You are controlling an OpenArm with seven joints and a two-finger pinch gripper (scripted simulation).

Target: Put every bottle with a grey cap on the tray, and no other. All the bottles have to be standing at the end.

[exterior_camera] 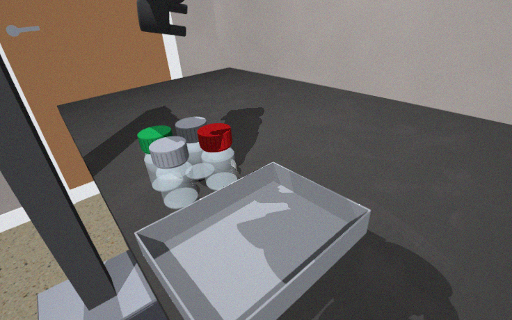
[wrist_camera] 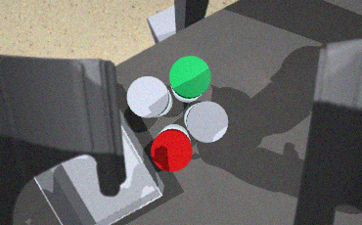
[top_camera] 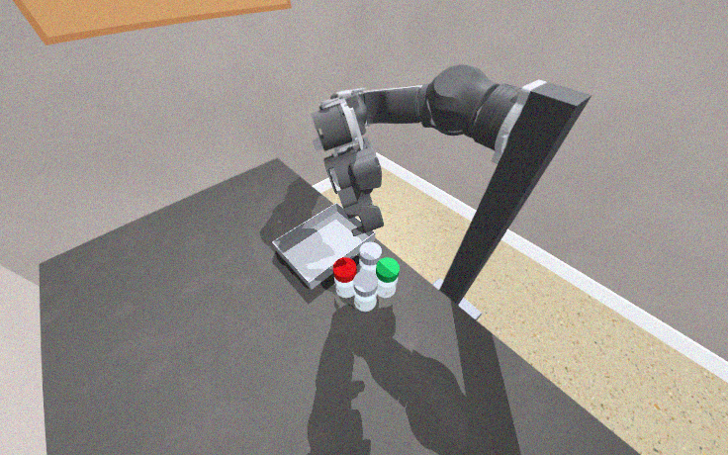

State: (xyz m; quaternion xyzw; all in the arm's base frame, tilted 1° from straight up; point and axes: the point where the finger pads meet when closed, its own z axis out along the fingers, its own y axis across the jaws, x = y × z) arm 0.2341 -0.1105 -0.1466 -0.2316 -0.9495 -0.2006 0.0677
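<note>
Now: hand 30 mm short of the red-capped bottle, 30 mm to the left of it and 220 mm above it. The rest, counted from my hand: grey tray 10 mm behind, 190 mm to the right, 250 mm below; green-capped bottle 40 mm behind, 30 mm to the left, 220 mm below.
</note>
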